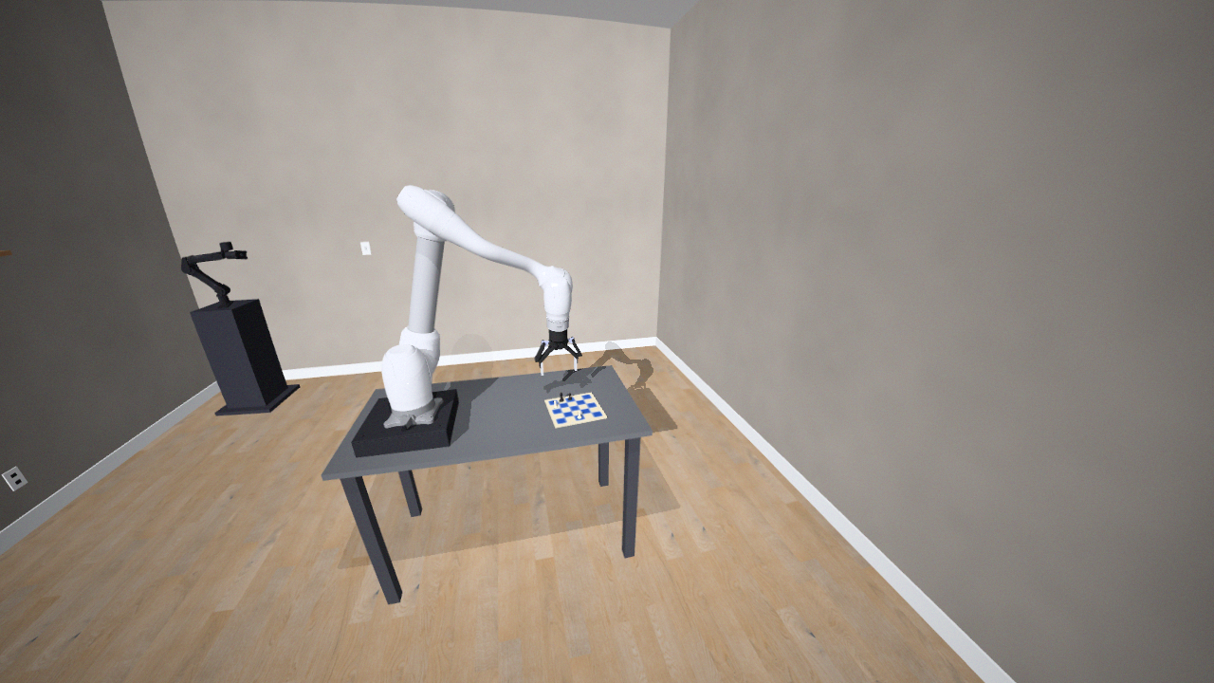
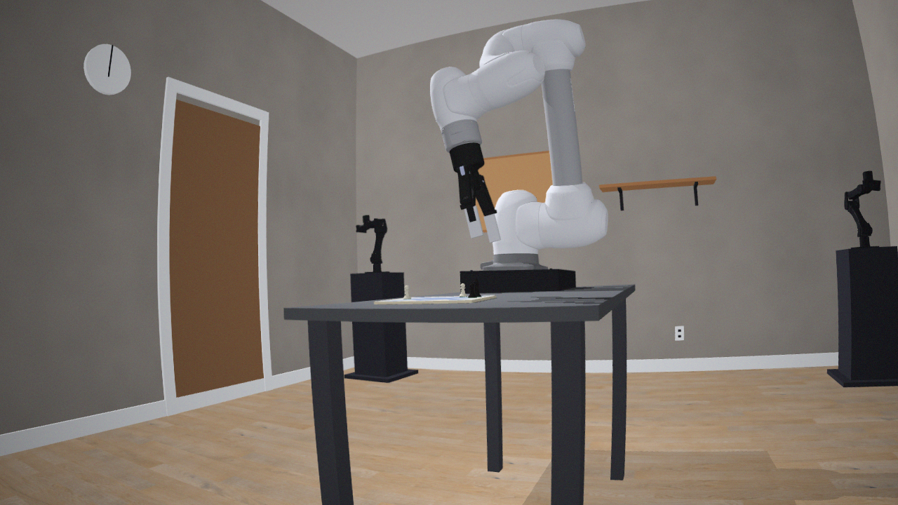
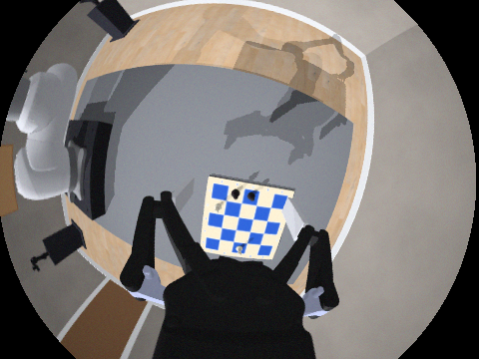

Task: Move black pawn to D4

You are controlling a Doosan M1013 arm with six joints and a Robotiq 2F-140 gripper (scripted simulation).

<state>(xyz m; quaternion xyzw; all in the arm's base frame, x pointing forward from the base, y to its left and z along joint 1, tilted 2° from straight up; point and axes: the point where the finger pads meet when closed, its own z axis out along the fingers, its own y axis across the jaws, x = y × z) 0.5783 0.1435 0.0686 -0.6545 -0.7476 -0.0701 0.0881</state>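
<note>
My gripper is now 130 mm above the black pawn, 40 mm short of it and 20 mm to the left of it. From my hand the other things lie so: chessboard (140 mm below, 100 mm to the right, 60 mm ahead).
</note>
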